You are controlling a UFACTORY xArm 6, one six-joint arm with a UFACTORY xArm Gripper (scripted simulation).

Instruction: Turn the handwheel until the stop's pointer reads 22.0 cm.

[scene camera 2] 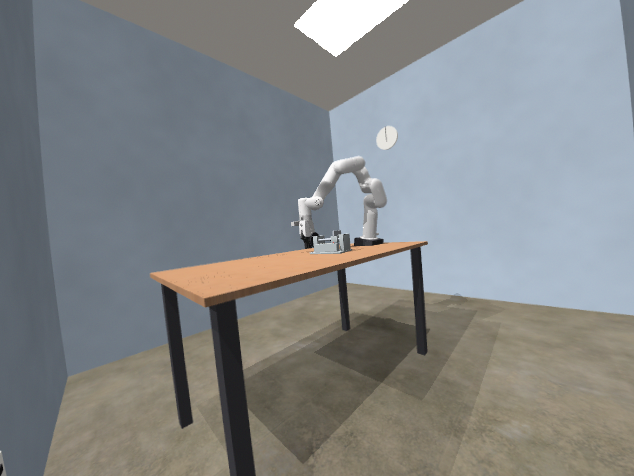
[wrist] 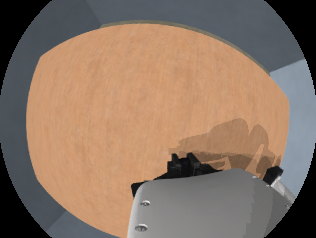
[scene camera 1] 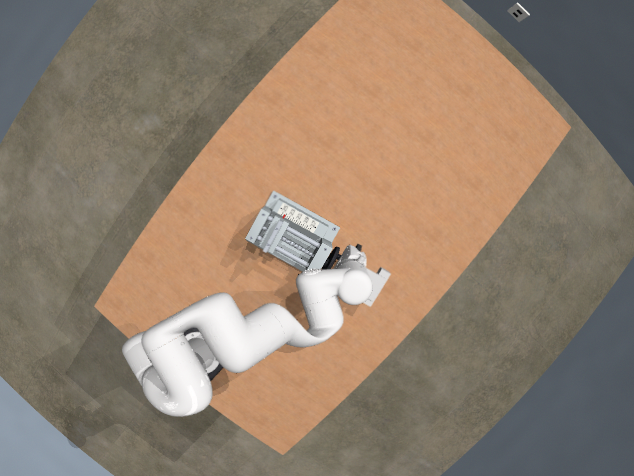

Scene:
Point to a grey slide fixture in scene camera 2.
317, 242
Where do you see a grey slide fixture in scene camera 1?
305, 233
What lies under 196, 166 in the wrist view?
My gripper.

